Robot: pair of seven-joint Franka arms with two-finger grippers.
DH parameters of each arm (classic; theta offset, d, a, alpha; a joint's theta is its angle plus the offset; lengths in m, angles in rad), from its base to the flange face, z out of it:
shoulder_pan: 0 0.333 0 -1.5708
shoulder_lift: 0 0 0 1.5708
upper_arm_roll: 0 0.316 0.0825 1.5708
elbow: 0 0 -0.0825 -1.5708
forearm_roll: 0 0.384 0 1.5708
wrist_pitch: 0 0 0.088 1.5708
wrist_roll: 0 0.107 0 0
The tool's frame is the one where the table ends.
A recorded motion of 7 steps. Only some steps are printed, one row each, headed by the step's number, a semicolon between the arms.
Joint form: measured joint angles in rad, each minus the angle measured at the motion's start. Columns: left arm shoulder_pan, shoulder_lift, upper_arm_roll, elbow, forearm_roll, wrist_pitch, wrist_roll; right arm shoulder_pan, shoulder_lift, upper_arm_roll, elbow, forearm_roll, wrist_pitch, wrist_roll.
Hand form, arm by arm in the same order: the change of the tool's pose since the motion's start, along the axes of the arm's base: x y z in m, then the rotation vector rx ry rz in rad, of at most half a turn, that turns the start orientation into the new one. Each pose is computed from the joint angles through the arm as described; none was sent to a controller.
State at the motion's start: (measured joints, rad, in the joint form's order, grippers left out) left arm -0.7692 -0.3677 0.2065 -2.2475 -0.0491 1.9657 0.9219; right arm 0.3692 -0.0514 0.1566 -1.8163 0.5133 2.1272 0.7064
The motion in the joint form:
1: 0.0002 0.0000 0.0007 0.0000 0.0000 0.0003 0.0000; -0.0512 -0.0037 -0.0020 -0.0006 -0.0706 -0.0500 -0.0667
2: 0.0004 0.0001 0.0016 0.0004 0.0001 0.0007 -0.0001; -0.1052 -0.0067 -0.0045 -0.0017 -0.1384 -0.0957 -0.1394
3: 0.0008 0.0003 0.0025 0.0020 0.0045 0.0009 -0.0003; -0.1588 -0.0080 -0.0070 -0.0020 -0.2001 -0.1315 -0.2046
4: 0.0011 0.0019 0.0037 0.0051 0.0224 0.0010 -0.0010; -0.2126 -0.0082 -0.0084 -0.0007 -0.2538 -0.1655 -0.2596
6: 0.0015 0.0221 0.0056 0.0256 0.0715 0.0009 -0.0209; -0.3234 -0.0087 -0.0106 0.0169 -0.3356 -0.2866 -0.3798
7: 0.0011 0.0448 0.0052 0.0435 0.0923 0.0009 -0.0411; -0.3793 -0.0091 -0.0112 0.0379 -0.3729 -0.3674 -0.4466
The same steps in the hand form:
1: 0.0003 0.0003 0.0000 -0.0003 -0.0001 0.0009; 0.0116 -0.0286 -0.0049 -0.0853 -0.0287 0.0394
2: 0.0007 0.0007 0.0002 -0.0009 -0.0005 0.0021; 0.0231 -0.0601 -0.0100 -0.1689 -0.0516 0.0781
3: 0.0014 0.0014 0.0008 0.0015 -0.0040 0.0023; 0.0339 -0.0923 -0.0143 -0.2436 -0.0669 0.1057
4: 0.0031 0.0026 0.0014 0.0147 -0.0147 -0.0009; 0.0429 -0.1245 -0.0180 -0.3088 -0.0695 0.1233
6: 0.0108 0.0027 0.0021 0.0555 -0.0407 0.0074; 0.0513 -0.1904 -0.0224 -0.4140 -0.0186 0.1780
7: 0.0168 -0.0002 0.0005 0.0775 -0.0487 0.0213; 0.0509 -0.2237 -0.0200 -0.4571 0.0209 0.2144

